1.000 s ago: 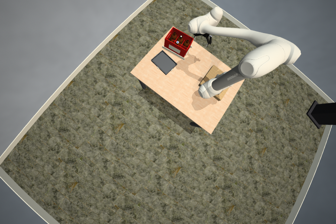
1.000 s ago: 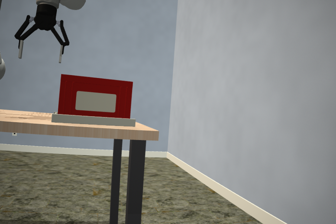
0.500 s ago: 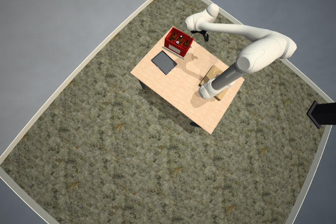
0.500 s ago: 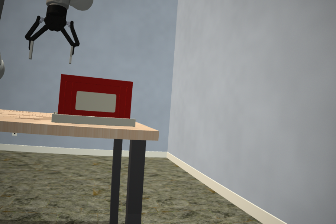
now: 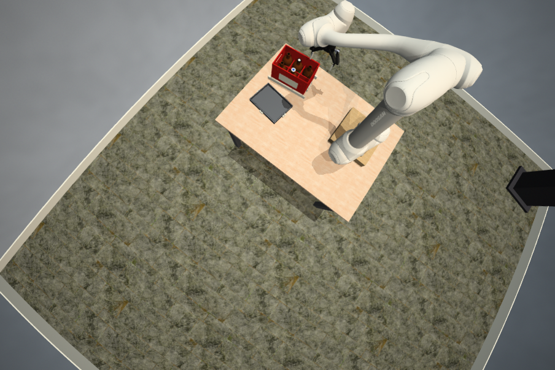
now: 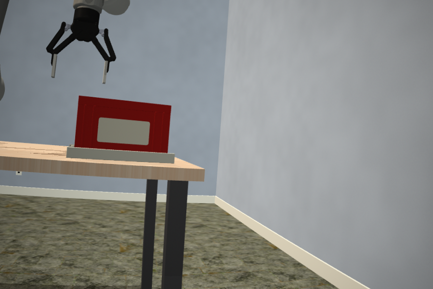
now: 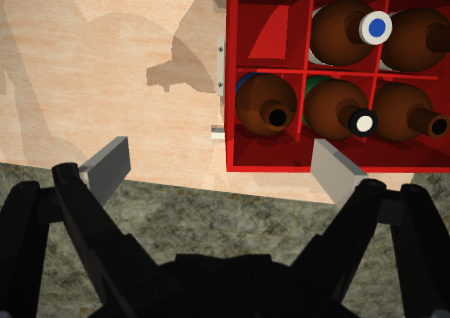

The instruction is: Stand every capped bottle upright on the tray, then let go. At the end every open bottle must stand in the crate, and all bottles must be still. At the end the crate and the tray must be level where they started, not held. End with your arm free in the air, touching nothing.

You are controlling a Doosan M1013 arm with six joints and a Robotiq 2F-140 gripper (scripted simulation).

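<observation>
Now: hand 150 mm above the red crate, 120 mm short of it and 100 mm to the right of it. Also, from my hand: dark grey tray (360 mm to the left, 220 mm below, 60 mm ahead).
</observation>
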